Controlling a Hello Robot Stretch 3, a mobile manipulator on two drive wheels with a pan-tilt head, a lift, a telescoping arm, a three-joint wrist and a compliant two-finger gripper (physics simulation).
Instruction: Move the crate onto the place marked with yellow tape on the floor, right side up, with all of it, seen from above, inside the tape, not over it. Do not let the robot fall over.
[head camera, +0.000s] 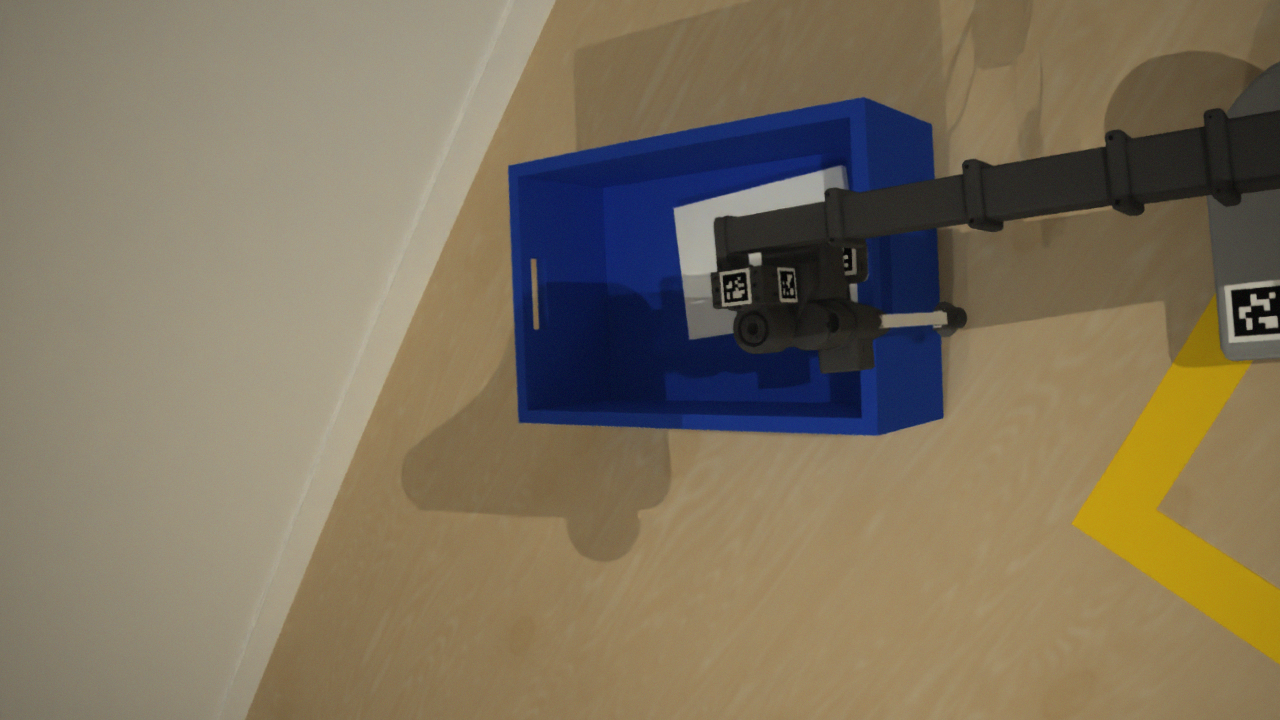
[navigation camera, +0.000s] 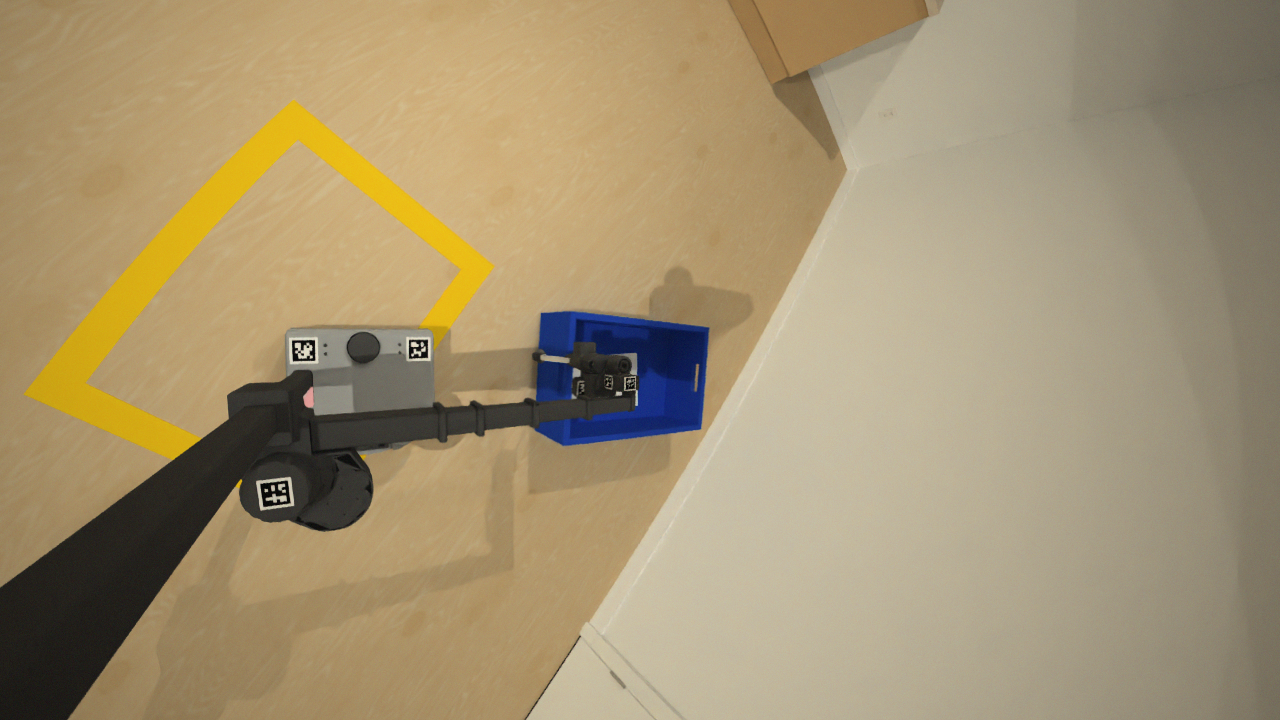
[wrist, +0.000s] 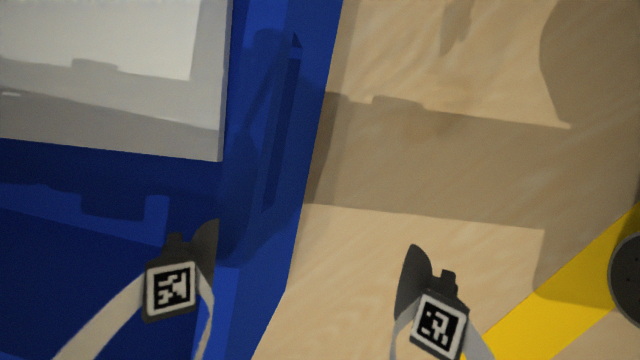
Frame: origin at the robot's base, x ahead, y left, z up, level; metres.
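Seen in the pictures: gripper, fingertip midpoint: (navigation camera: 554, 355); robot's base, link origin: (navigation camera: 363, 346).
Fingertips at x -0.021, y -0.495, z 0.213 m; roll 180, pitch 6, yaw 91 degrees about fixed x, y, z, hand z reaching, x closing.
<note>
Offsets run from my fingertips to a thing's top centre. "*": to the spot under its first point.
The blue crate {* dx +0.075, dy -0.043, dz -0.079 m} (head camera: 905, 385) (navigation camera: 556, 331) (wrist: 300, 150) stands upright on the floor near the wall, outside the tape. A white box {dx -0.123, dy -0.297, dz -0.180 m} (head camera: 760, 198) (wrist: 100, 30) lies inside it, towards its robot-side wall. A handle slot shows in its far wall. The yellow tape outline (head camera: 1118, 501) (navigation camera: 386, 193) (wrist: 550, 307) lies on the robot's side of the crate. My gripper (head camera: 954, 318) (navigation camera: 538, 356) (wrist: 313, 257) is open and empty at the crate's robot-side wall. In the wrist view one finger is over the crate's inside, the other over floor. The exact fingertip height is unclear.
The robot's base (navigation camera: 384, 376) (head camera: 1239, 250) stands over part of the tape outline. The pale wall (head camera: 179, 268) (navigation camera: 1029, 402) runs close behind the crate. A brown box (navigation camera: 841, 31) stands by the wall at the navigation view's top. My arm (head camera: 1038, 190) (navigation camera: 501, 415) reaches over the crate.
</note>
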